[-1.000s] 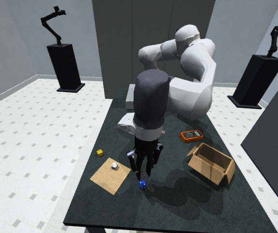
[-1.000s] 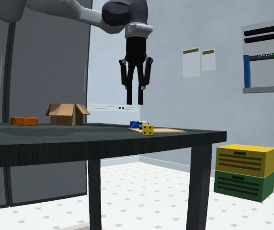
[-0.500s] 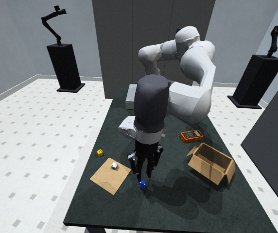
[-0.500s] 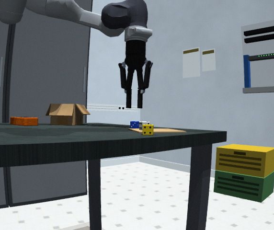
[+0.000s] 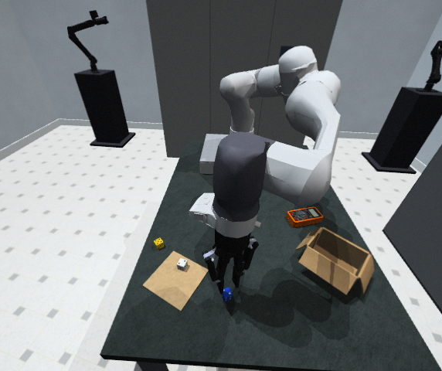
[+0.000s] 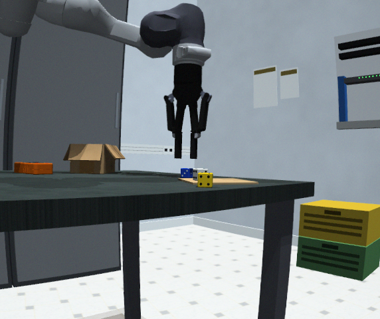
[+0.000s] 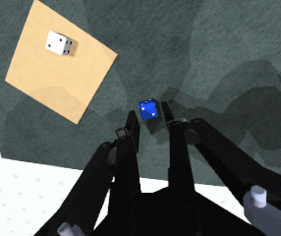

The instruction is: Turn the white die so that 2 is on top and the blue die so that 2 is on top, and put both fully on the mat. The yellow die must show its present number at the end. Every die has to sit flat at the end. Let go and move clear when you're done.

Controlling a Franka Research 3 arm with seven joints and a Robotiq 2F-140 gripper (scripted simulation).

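Right now the blue die is 7 cm below my hand. From my hand the other things lie so: tan mat: 4 cm behind, 15 cm to the right, 8 cm below; yellow die: 15 cm behind, 24 cm to the right, 7 cm below; white die: 7 cm behind, 15 cm to the right, 7 cm below.
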